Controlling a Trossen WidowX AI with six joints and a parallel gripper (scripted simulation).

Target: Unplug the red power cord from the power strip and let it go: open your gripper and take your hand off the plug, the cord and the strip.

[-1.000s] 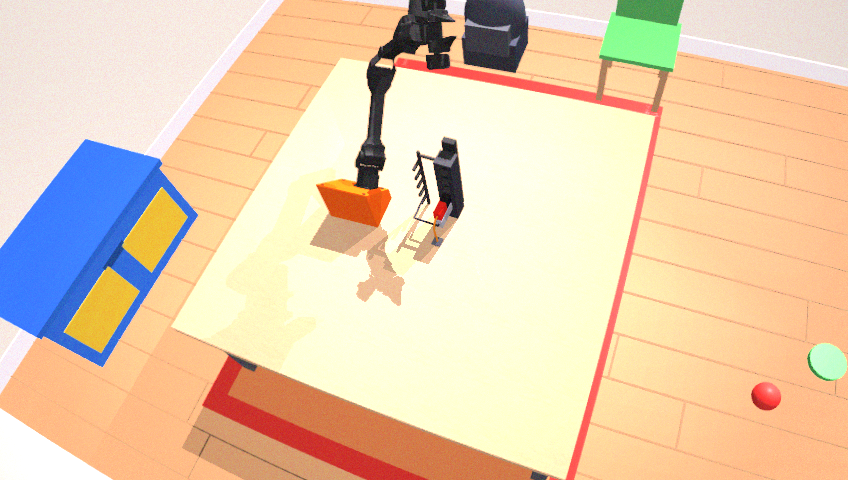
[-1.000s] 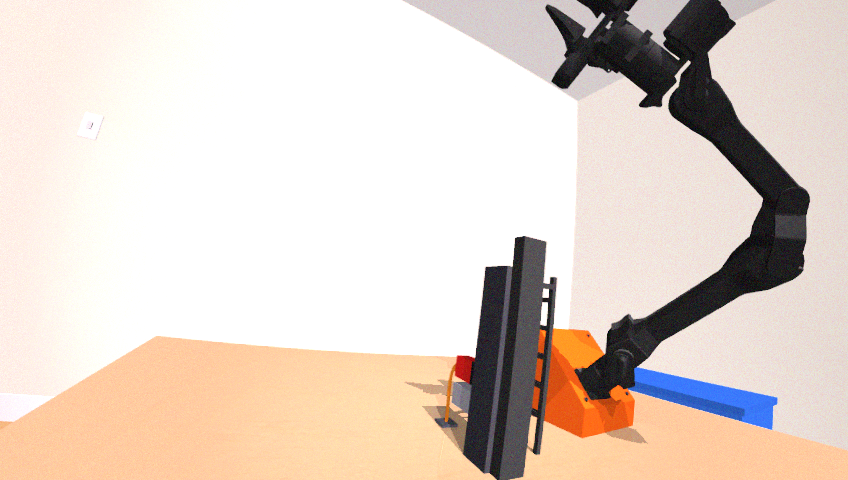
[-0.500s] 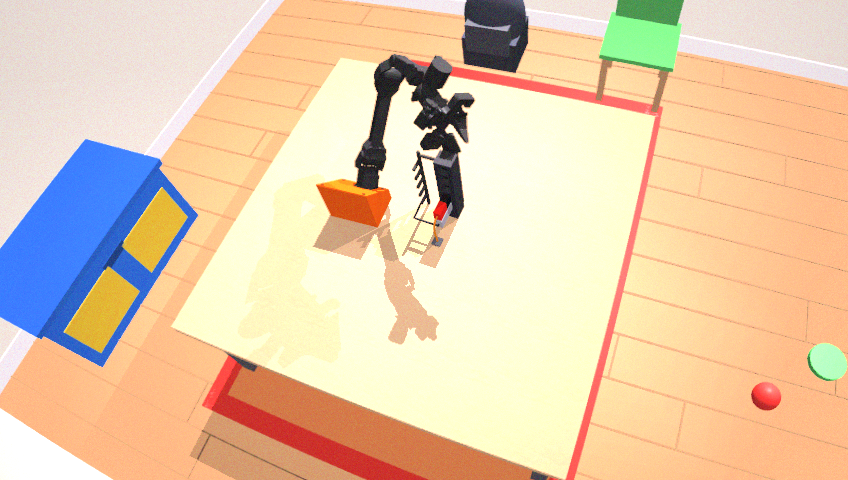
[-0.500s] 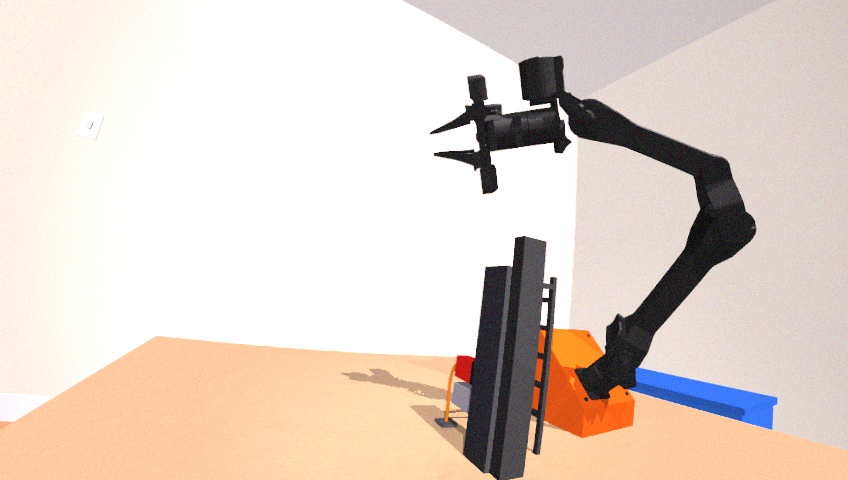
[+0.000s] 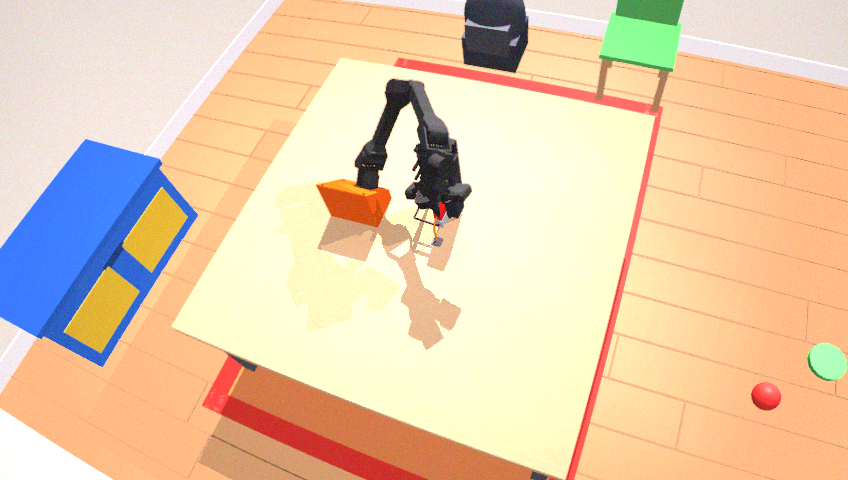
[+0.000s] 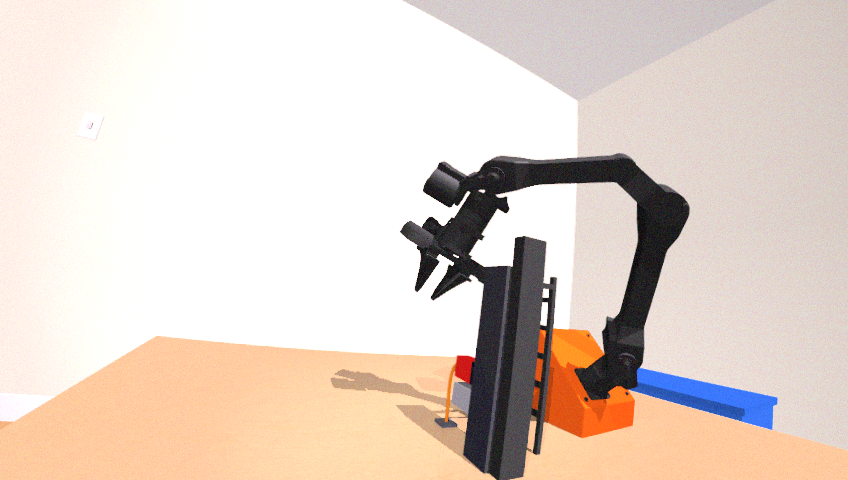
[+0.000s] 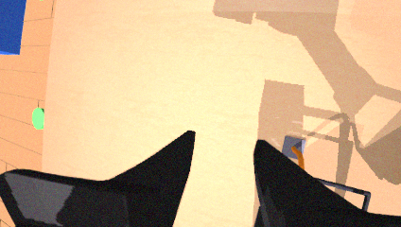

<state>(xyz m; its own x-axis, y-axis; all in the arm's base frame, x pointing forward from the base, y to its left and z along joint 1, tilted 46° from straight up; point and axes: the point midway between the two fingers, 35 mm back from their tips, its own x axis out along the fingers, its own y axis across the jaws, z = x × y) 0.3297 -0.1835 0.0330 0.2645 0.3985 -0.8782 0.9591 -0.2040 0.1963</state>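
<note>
Now: the red plug 100 mm to the left of my gripper tip, 100 mm below it and 60 mm behind it.
</note>
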